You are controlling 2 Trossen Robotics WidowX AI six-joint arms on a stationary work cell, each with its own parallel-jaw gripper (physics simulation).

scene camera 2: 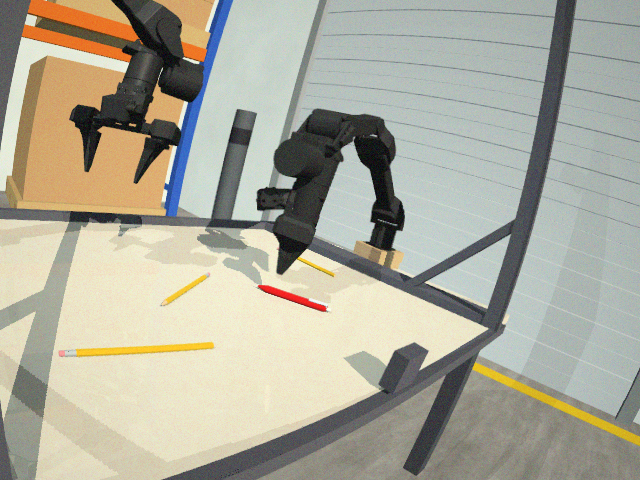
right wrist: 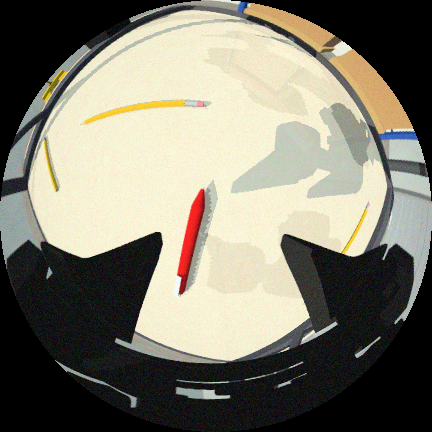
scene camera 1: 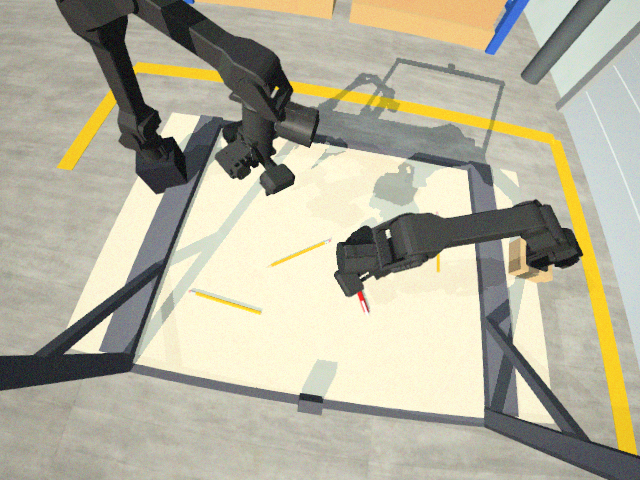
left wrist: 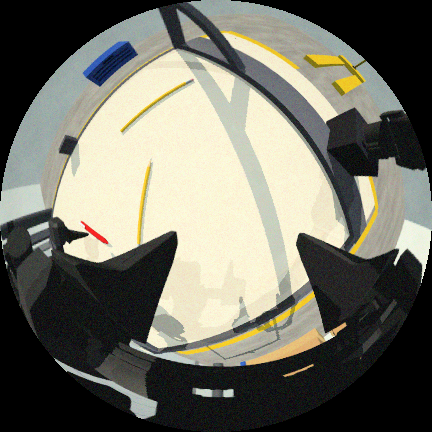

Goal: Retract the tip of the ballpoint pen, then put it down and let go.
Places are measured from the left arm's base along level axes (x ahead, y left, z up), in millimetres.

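Pixels of known places: left gripper, fingertip midpoint: (scene camera 2: 110,177) (scene camera 1: 256,181) (left wrist: 240,238); right gripper, fingertip midpoint: (scene camera 2: 282,266) (right wrist: 224,240) (left wrist: 90,251); left arm's base, origin of the base link: (scene camera 1: 154,153) (left wrist: 368,140); right arm's base, origin of the base link: (scene camera 2: 380,246) (scene camera 1: 536,258).
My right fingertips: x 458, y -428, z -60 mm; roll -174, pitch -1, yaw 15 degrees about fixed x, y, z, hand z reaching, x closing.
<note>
For each thing: its top centre in the pictures, then the offset to it from my right fingertips.
- red ballpoint pen, middle of its top: (right wrist: 185,255) (scene camera 2: 293,292) (scene camera 1: 359,289) (left wrist: 89,232) dx -23, dy -37, dz -30 mm
- yellow pencil, middle of its top: (right wrist: 121,107) (scene camera 2: 187,285) (left wrist: 139,207) (scene camera 1: 298,253) dx -147, dy +97, dz -37 mm
- third pencil, middle of its top: (right wrist: 352,239) (scene camera 2: 305,259) (scene camera 1: 438,240) dx +250, dy +35, dz -39 mm
- dark block, middle of its top: (scene camera 2: 411,349) (scene camera 1: 310,406) (left wrist: 61,143) dx -209, dy -246, dz +11 mm
The red ballpoint pen (scene camera 1: 363,301) (scene camera 2: 292,297) (left wrist: 95,233) (right wrist: 191,235) lies flat on the pale table top. Its tapered end, with a small pale point, is toward the top in the right wrist view; its white clip end is toward the bottom. My right gripper (scene camera 2: 281,269) (right wrist: 224,240) is open above the table near the pen's tapered end, apart from the pen. In scene camera 1 the right arm hides part of the pen. My left gripper (scene camera 1: 256,170) (scene camera 2: 111,176) (left wrist: 240,238) is open and empty, high above the table, far from the pen.
One yellow pencil (scene camera 1: 299,253) (scene camera 2: 185,289) (left wrist: 141,205) (right wrist: 140,106) lies mid-table. Another pencil (scene camera 1: 225,301) (scene camera 2: 136,349) (left wrist: 155,105) (right wrist: 51,165) lies lower left in scene camera 1. A third pencil (scene camera 1: 438,262) (scene camera 2: 316,267) (right wrist: 356,229) lies beyond the right arm. A dark block (scene camera 1: 310,404) (scene camera 2: 404,367) stands at the table edge.
</note>
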